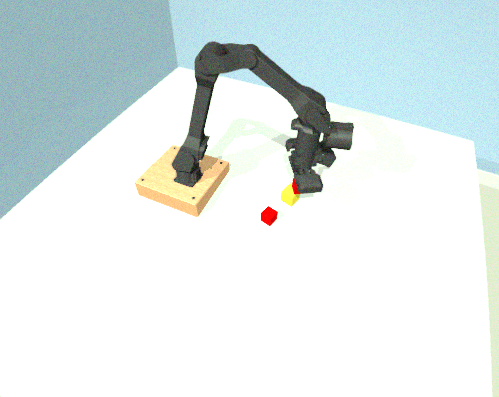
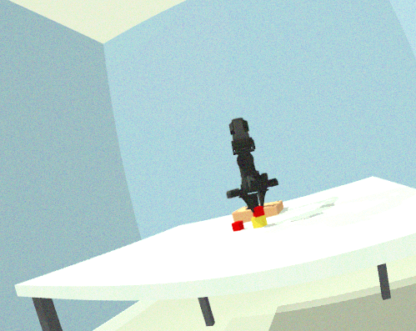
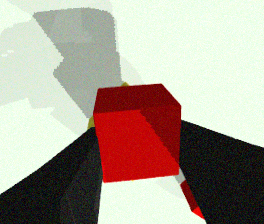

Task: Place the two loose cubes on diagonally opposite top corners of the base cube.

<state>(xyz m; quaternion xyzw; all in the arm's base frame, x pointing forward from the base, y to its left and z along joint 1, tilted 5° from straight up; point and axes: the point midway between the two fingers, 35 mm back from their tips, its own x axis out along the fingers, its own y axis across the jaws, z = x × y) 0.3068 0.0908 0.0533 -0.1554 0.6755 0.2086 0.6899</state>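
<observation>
My gripper tip is 4 cm above the yellow cube, 2 cm past it and 1 cm to the left of it.
</observation>
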